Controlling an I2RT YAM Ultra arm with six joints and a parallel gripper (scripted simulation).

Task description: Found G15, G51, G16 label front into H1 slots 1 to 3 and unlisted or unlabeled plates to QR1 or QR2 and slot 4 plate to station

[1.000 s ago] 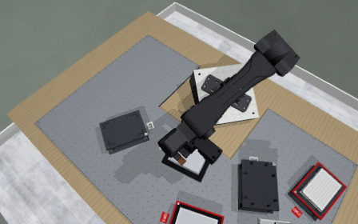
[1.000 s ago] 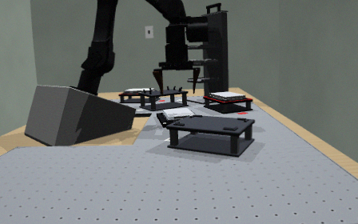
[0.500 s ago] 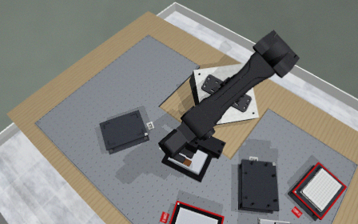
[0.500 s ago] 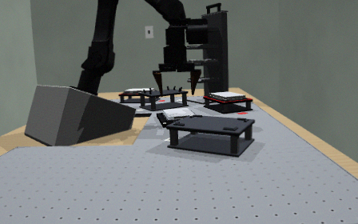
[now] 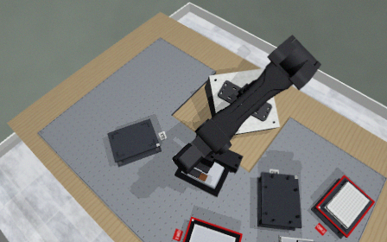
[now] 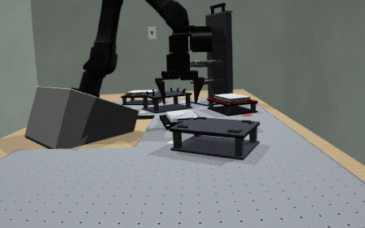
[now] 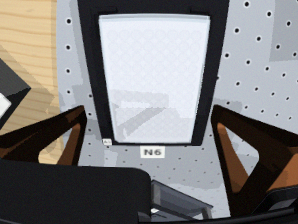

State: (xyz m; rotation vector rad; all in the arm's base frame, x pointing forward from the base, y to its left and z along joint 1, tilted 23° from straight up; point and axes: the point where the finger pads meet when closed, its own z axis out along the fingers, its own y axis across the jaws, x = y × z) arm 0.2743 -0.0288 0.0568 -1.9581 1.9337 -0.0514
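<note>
Right now my hand is 60 mm above the flat black pad. The rest, counted from my hand: red-bordered quarantine nest: 460 mm to the left, 110 mm behind, 30 mm below; N6 deck label: 110 mm to the right, 70 mm below, 10 mm ahead; plate hotel H1: 370 mm to the left, 230 mm ahead, 120 mm above.
</note>
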